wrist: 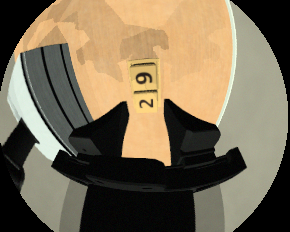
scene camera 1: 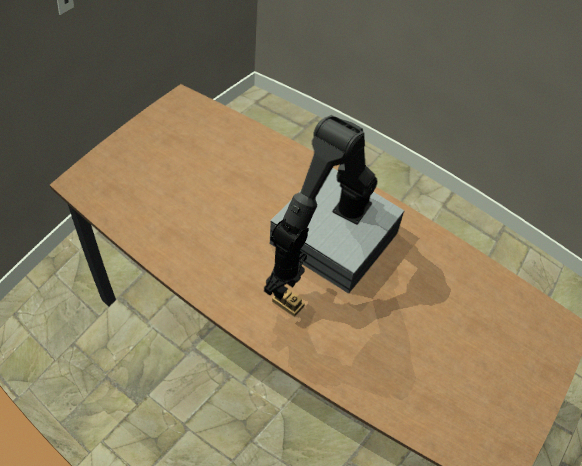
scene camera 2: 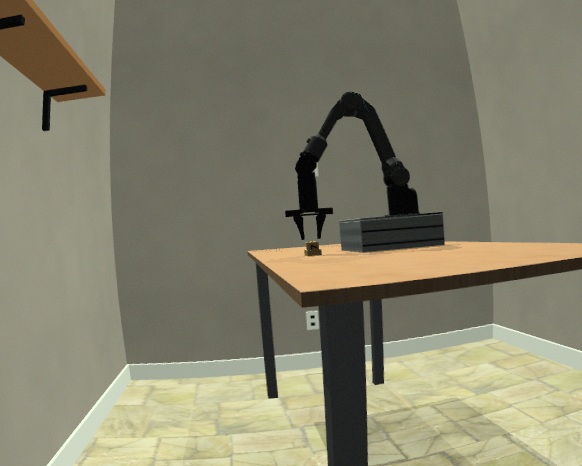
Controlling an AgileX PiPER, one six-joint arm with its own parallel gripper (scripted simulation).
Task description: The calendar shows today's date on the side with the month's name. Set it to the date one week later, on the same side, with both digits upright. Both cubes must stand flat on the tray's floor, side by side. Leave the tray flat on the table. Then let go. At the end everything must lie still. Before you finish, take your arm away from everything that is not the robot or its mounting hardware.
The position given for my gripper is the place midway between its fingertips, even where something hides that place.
Observation:
In view: my gripper (scene camera 1: pixel 284 290).
My gripper shows as well in the wrist view (wrist: pixel 145 107) and in scene camera 2 (scene camera 2: pixel 311 239).

